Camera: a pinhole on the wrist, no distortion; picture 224 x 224 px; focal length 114.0 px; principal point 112.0 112.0 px. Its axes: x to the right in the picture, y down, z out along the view. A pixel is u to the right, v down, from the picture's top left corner.
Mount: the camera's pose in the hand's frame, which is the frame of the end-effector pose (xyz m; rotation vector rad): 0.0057 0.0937 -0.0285 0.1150 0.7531 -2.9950
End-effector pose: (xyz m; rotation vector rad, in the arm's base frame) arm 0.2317 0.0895 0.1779 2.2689 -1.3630 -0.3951
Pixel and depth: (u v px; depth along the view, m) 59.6 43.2 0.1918
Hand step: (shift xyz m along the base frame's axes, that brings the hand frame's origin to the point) -0.1400 -0.1569 -0.1165
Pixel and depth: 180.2 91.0 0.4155
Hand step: -0.2579 0.1741 -0.3202
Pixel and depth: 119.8 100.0 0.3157
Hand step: -0.1190 -0.0189 -0.2379
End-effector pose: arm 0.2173 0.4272 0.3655 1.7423 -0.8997 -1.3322
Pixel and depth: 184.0 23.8 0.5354
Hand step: -0.6912 0.1607 0.2378
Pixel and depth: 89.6 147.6 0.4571
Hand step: -0.2675 0.0022 -0.3052
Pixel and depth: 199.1 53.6 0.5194
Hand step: -0.6040 0.2735 0.1650
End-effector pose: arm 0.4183 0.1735 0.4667 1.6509 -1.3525 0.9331
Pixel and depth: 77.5 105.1 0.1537
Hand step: -0.0167 -0.1248 -0.0061
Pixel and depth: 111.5 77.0 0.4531
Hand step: 0.0191 -0.3833 -0.2071
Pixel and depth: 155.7 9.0 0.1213
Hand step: -0.1309 -0.1072 -0.0862
